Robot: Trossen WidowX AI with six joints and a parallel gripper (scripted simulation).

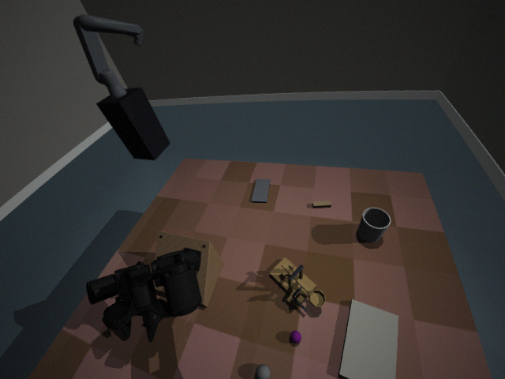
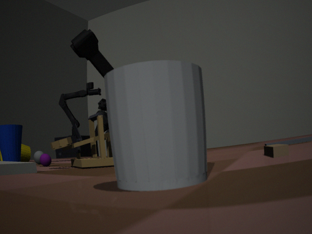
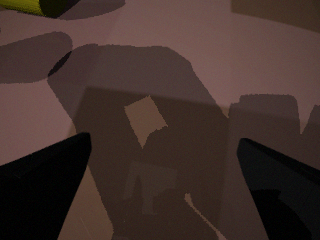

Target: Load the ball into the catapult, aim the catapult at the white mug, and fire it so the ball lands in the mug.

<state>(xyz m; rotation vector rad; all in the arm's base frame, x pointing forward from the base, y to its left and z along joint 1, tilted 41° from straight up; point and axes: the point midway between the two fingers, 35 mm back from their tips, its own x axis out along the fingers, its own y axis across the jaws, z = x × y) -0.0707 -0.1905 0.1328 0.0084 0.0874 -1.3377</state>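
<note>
The grey ball is 36 cm ahead of my gripper tip, 6 cm below it and 4 cm to the left of it. Also, from my gripper tip: purple ball 43 cm ahead, 15 cm to the left, 6 cm below; blue cup 41 cm ahead, 6 cm to the right, 5 cm below; wooden catapult 42 cm ahead, 27 cm to the left, 3 cm below.
</note>
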